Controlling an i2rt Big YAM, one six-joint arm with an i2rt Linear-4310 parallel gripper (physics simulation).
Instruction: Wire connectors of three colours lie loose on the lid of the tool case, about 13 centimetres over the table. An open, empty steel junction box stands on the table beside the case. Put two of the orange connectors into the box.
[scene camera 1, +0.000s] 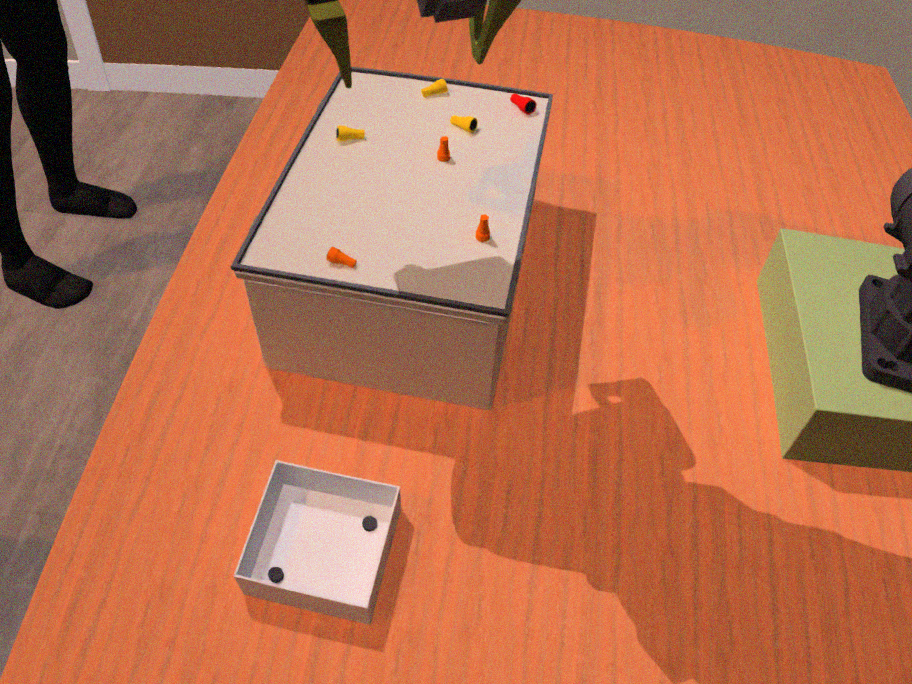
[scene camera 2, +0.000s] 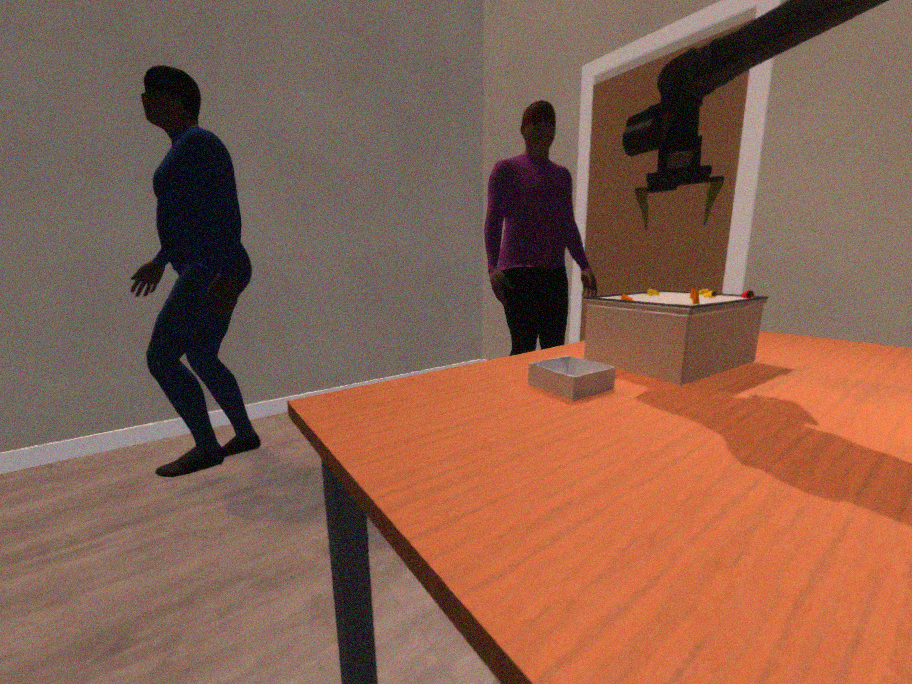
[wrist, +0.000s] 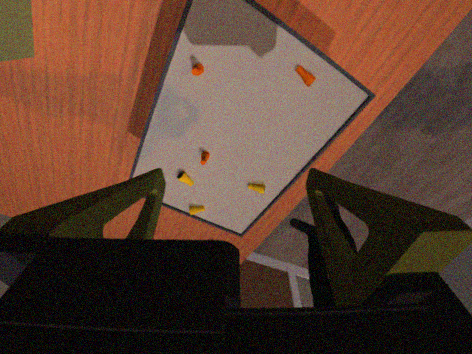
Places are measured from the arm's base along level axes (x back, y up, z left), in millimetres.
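Where they show: gripper, fingertip midpoint: (scene camera 1: 413, 71) (scene camera 2: 674, 228) (wrist: 235, 176); arm's base, origin of the base link: (scene camera 1: 902, 340).
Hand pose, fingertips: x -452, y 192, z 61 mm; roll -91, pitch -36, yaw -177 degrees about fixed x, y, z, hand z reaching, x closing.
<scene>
Things, the pixels of their top centre, and the offset from my fingertips. Level surfaces: height alone.
- pale lid, middle of its top: (scene camera 1: 405, 166) (wrist: 232, 152) (scene camera 2: 672, 296) dz -50, dx -25, dy -133 mm
- steel junction box, middle of its top: (scene camera 1: 318, 530) (scene camera 2: 571, 365) dz +252, dx +14, dy -234 mm
- red connector, middle of its top: (scene camera 1: 523, 94) dz -182, dx +47, dy -121 mm
- table, its level: dy -272 mm
Three orange connectors are on the pale lid (scene camera 1: 383, 191) (wrist: 245, 110) of the tool case. One (scene camera 1: 341, 257) (wrist: 305, 75) lies on its side near a corner; one (scene camera 1: 482, 228) (wrist: 198, 69) stands upright near the long edge; one (scene camera 1: 443, 149) (wrist: 205, 157) stands upright farther back, near the yellow ones. The steel junction box (scene camera 1: 305, 602) (scene camera 2: 552, 379) stands open on the table beside the case, with two dark discs and no connector inside; it does not show in the wrist view. My gripper (scene camera 1: 414, 72) (scene camera 2: 676, 224) (wrist: 235, 176) is open and empty, well above the lid.
Three yellow connectors (scene camera 1: 350, 134) (scene camera 1: 464, 123) (scene camera 1: 434, 88) and a red connector (scene camera 1: 523, 103) lie on the lid's far part. A green block (scene camera 1: 839, 316) stands at the right under the arm's base. Two people (scene camera 2: 195, 242) (scene camera 2: 531, 213) stand beyond the table (scene camera 1: 663, 294) (scene camera 2: 478, 456).
</scene>
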